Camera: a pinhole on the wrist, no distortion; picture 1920 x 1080 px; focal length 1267.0 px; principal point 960.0 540.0 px. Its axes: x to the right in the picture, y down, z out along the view. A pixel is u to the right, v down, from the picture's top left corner.
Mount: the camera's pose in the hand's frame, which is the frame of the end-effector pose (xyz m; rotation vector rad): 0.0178 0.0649 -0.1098 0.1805 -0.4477 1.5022
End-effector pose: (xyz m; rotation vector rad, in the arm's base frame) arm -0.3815 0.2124 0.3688 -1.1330 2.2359 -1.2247
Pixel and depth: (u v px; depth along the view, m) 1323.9 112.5 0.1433
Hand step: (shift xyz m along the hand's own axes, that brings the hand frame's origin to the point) 0.0407 0.0438 0.0438
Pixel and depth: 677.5 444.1 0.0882
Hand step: 0.0089 0.0122 -0.0366
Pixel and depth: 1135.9 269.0 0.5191
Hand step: 0.0372 -0.0777 0.4062
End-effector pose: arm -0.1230 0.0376 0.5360 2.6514 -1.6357 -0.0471
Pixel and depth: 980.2 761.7 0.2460
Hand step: -0.0674 -0.0234 0.1078
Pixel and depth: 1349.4 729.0 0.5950
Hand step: -0.1720 0.0097 0.4871
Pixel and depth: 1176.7 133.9 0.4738
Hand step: 0.0854 -0.0549 0.3752
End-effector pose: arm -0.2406 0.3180 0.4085 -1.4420 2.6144 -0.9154
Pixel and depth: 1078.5 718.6 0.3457
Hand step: -0.0902 -0.0354 0.2084
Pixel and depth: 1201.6 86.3 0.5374
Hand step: 0.1144 -0.0628 0.4476
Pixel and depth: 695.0 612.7 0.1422
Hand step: -0.0152 -0.0168 0.0060
